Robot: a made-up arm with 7 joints.
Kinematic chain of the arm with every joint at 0, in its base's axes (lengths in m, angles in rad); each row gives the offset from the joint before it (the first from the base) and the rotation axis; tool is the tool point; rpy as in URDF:
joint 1: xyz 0 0 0.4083 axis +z
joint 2: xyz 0 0 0 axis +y
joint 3: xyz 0 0 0.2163 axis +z
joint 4: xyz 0.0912 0 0 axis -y
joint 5: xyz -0.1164 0 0.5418 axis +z
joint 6: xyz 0 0 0 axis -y
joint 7: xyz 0.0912 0 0 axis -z
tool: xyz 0 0 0 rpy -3.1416 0 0
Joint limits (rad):
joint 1: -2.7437..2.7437
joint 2: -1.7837..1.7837
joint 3: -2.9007..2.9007
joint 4: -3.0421..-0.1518
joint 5: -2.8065..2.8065
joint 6: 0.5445..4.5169
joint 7: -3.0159..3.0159
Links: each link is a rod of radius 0.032 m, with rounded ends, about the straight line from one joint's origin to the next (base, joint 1, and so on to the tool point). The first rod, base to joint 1, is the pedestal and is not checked.
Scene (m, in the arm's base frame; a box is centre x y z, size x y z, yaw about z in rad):
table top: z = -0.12
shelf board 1: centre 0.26 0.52 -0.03 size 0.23 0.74 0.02 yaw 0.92
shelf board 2: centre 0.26 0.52 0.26 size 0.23 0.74 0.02 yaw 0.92
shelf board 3: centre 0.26 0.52 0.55 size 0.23 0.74 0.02 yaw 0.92
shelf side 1: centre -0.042 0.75 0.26 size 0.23 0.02 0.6 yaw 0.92
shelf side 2: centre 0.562 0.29 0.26 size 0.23 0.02 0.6 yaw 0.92
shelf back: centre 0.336 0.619 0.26 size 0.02 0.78 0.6 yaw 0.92
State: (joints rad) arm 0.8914 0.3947 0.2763 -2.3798 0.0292 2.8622 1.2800
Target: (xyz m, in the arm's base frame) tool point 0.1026 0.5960 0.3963
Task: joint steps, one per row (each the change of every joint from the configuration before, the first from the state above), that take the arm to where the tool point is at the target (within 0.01 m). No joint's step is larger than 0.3 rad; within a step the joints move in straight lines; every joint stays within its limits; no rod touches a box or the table.
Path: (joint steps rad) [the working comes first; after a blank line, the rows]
Joints at the target: 1.0216 -0.1089 0.3837 -2.4493 0.0138 3.0764 1.2800
Straight joint move there: touches shelf board 2.

1: 0.0281 -0.1255 0.0293 -0.2007 -0.0064 0.1291 0.0000
2: 0.0280 -0.1255 0.0294 -0.2006 -0.0065 0.1290 0.0000
3: 0.0281 -0.1254 0.0293 -0.2007 -0.0064 0.1291 0.0000
4: 0.0901 -0.2166 0.0268 -0.0049 -0.0034 0.1068 0.0000
5: 0.0900 -0.2166 0.0268 -0.0049 -0.0034 0.1069 0.0000
6: 0.0901 -0.2166 0.0267 -0.0048 -0.0033 0.1068 0.0000
7: -0.1121 0.2613 -0.0305 0.2735 0.0070 -0.2467 0.0000
8: -0.1121 0.2613 -0.0304 0.2736 0.0070 -0.2468 0.0000

